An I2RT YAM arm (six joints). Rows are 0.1 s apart.
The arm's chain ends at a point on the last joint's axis. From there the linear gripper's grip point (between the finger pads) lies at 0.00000 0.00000 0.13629 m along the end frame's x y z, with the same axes.
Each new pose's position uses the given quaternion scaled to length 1; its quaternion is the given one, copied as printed.
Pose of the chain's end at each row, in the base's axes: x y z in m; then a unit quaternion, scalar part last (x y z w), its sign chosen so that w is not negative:
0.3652 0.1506 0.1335 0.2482 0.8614 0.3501 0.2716
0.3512 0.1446 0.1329 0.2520 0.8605 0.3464 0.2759
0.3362 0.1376 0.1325 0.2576 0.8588 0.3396 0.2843
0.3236 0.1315 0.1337 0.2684 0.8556 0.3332 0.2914
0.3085 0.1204 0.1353 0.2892 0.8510 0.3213 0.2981
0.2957 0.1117 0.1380 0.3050 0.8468 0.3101 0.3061
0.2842 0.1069 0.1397 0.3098 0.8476 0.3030 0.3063
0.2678 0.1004 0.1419 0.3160 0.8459 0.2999 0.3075
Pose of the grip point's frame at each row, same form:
0.4527 0.2144 0.0507 0.2482 0.8614 0.3501 0.2716
0.4397 0.2069 0.0501 0.2520 0.8605 0.3464 0.2759
0.4266 0.1971 0.0497 0.2576 0.8588 0.3396 0.2843
0.4159 0.1879 0.0508 0.2684 0.8556 0.3332 0.2914
0.4030 0.1714 0.0514 0.2892 0.8510 0.3213 0.2981
0.3921 0.1578 0.0535 0.3050 0.8468 0.3101 0.3061
0.3806 0.1510 0.0540 0.3098 0.8476 0.3030 0.3063
0.3645 0.1431 0.0559 0.3160 0.8459 0.2999 0.3075

